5 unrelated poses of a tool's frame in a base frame.
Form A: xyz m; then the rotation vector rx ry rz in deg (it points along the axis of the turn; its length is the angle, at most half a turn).
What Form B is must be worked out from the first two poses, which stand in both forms.
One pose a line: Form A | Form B
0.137, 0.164, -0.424, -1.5, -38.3, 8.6 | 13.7, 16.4, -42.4, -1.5, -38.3, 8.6
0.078, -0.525, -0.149, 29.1, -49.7, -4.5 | 7.8, -52.5, -14.9, 29.1, -49.7, -4.5
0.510, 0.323, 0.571, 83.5, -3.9, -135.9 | 51.0, 32.3, 57.1, 83.5, -3.9, -135.9
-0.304, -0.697, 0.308, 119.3, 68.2, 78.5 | -30.4, -69.7, 30.8, 119.3, 68.2, 78.5
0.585, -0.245, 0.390, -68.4, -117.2, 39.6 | 58.5, -24.5, 39.0, -68.4, -117.2, 39.6
